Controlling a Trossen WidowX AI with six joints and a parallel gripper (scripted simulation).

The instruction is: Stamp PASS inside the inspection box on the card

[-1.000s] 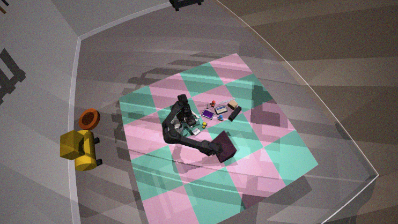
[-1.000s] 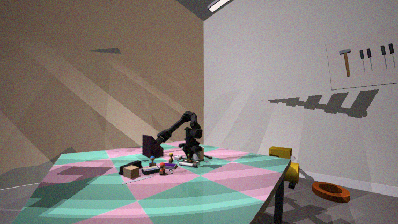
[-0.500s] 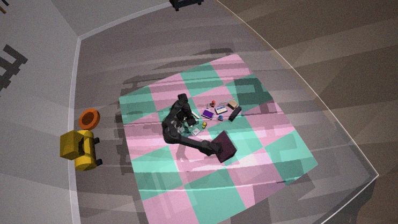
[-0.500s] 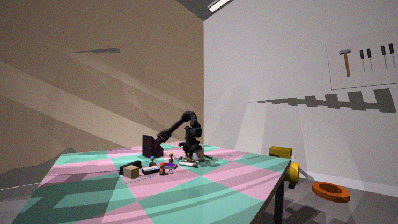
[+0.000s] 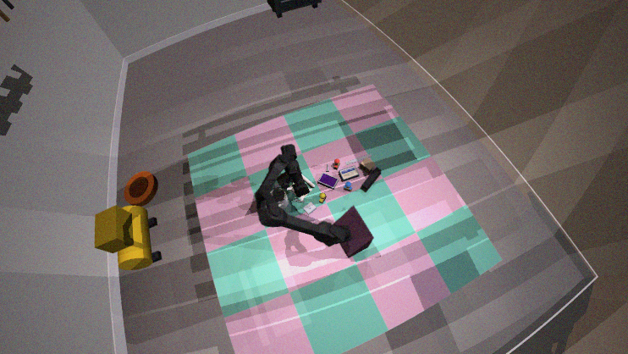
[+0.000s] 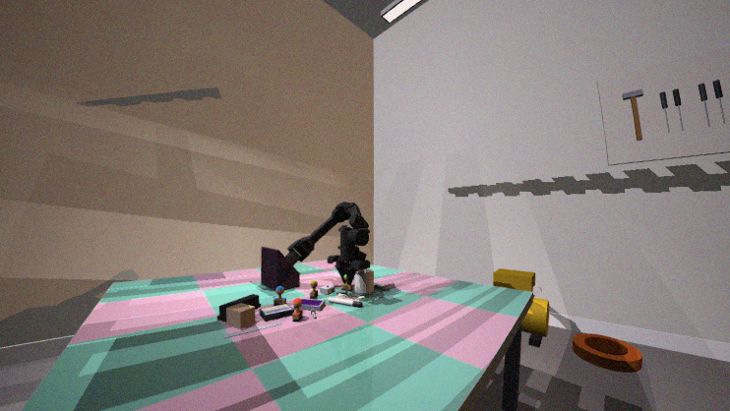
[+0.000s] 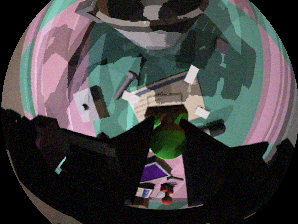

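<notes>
Right now the white card is 60 mm below my gripper tip. The rest, counted from my gripper tip: white cup (50 mm behind, 110 mm to the left, 20 mm below); green-knobbed stamp (right at my gripper tip); black-and-white marker (60 mm ahead, 40 mm to the right, 40 mm below).
</notes>
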